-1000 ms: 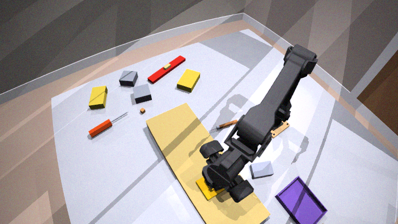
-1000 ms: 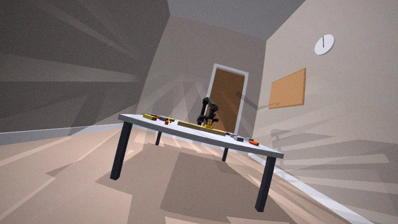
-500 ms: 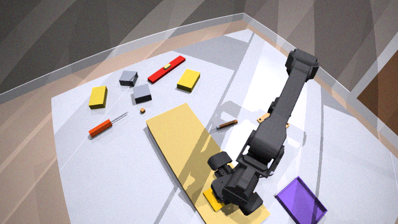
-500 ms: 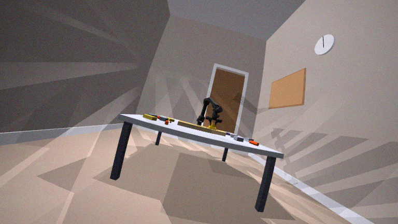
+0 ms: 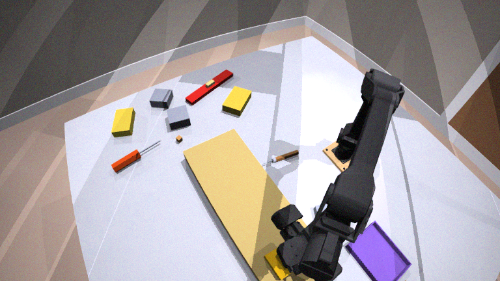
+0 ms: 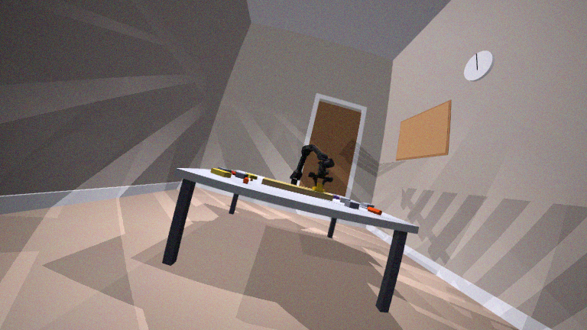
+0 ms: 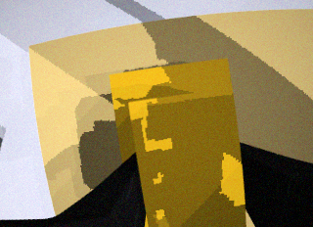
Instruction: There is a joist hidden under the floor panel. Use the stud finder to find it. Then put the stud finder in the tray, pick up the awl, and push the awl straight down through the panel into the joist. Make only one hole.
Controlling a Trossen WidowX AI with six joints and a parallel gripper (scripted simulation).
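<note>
Now: the purple tray 22 cm behind my gripper tip, 14 cm to the left of it and 5 cm below it. Also, from my gripper tip: awl 15 cm behind, 28 cm to the right, 6 cm below; yellow stud finder 3 cm behind, 2 cm above; grey block 18 cm behind, 5 cm to the right, 5 cm below.
</note>
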